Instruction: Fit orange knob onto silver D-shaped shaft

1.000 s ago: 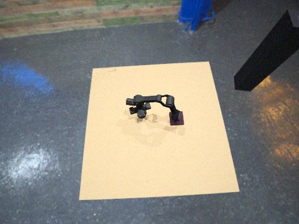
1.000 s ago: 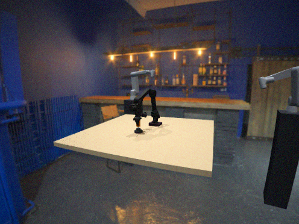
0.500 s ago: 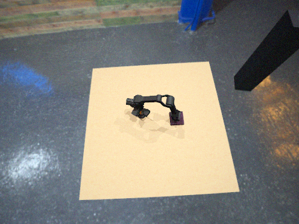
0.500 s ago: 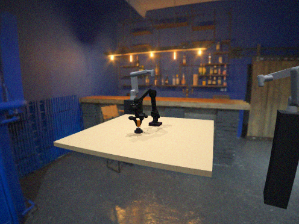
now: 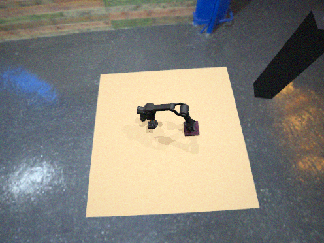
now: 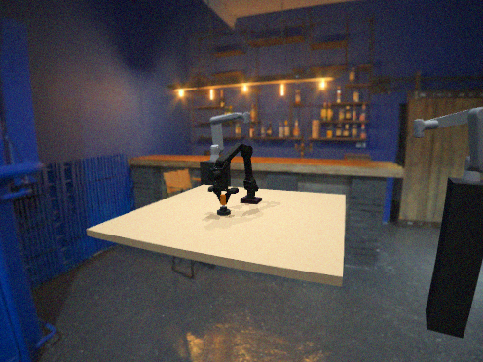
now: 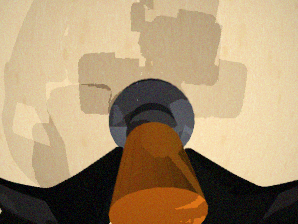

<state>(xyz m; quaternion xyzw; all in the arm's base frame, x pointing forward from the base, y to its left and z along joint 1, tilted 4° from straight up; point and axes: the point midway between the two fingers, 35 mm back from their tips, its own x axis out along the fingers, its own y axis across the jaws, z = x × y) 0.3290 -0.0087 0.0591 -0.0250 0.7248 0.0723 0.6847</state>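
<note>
Now: the round dark pedestal 40 mm below my gripper tip. Also, from my gripper tip: orange knob (30 mm above).
</note>
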